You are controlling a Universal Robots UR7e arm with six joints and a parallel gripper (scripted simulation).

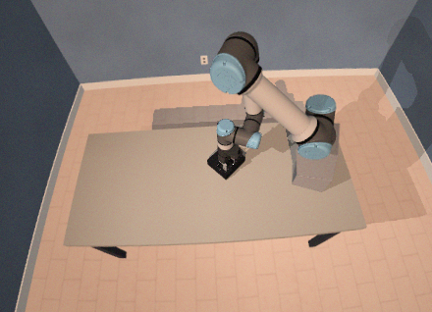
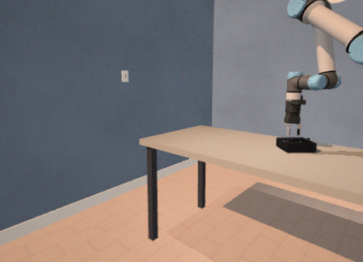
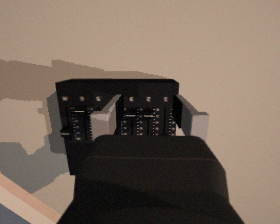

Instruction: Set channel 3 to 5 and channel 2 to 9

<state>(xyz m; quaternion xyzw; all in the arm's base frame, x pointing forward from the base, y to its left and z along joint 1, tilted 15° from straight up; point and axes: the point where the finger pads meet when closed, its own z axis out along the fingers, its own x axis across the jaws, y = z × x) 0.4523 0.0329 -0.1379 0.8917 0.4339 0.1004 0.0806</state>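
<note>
Right now my hand is 5 cm above the channel 3 fader cap and 3 cm to the left of it. Also, from my hand: channel 1 fader cap 6 cm ahead, 5 cm below, 2 cm to the right; channel 4 fader cap 6 cm to the right, 5 cm below; channel 5 fader cap 7 cm to the right, 5 cm below, 2 cm behind.
</note>
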